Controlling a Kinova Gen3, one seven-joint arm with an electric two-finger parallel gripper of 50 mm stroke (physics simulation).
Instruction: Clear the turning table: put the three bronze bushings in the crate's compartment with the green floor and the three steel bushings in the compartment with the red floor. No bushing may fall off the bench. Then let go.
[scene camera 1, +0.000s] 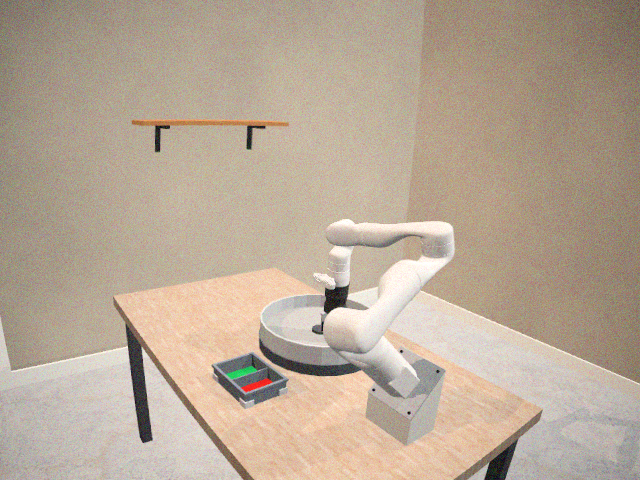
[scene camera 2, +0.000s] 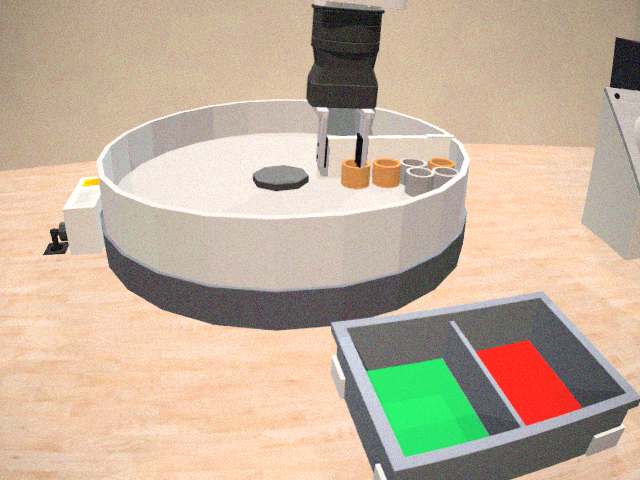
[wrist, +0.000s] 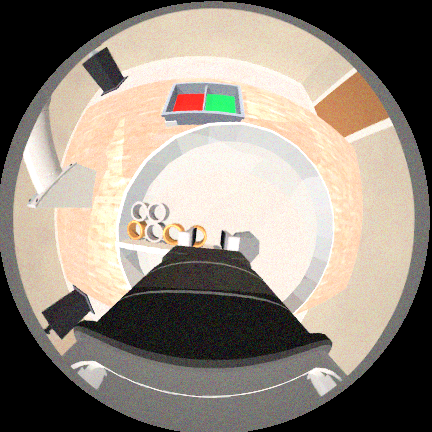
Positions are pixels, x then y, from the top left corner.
Scene:
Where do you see a turning table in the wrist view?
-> At 249, 180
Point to a crate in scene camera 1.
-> At 248, 378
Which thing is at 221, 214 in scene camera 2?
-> A turning table.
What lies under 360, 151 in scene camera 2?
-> The gripper.

